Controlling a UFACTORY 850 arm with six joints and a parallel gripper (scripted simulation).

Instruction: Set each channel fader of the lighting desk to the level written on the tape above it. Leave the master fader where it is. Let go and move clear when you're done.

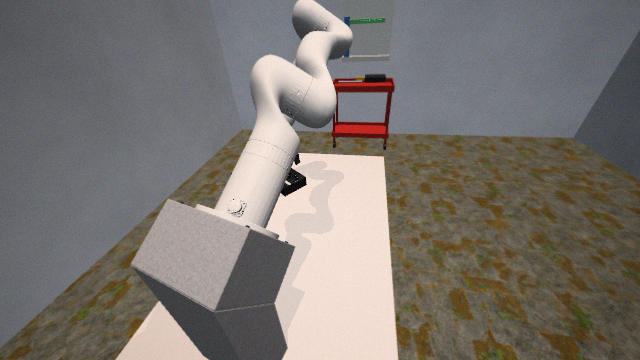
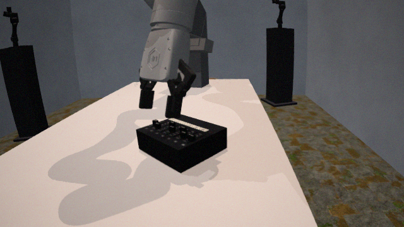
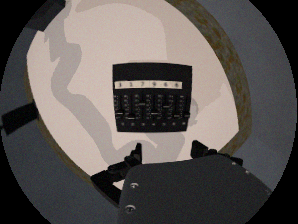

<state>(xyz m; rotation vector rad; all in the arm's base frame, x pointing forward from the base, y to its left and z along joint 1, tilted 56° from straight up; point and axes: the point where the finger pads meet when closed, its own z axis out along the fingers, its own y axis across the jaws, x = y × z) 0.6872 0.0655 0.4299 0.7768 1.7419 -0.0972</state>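
Right now the fader cap is 10 cm behind my hand, 1 cm to the right of it and 6 cm below it.
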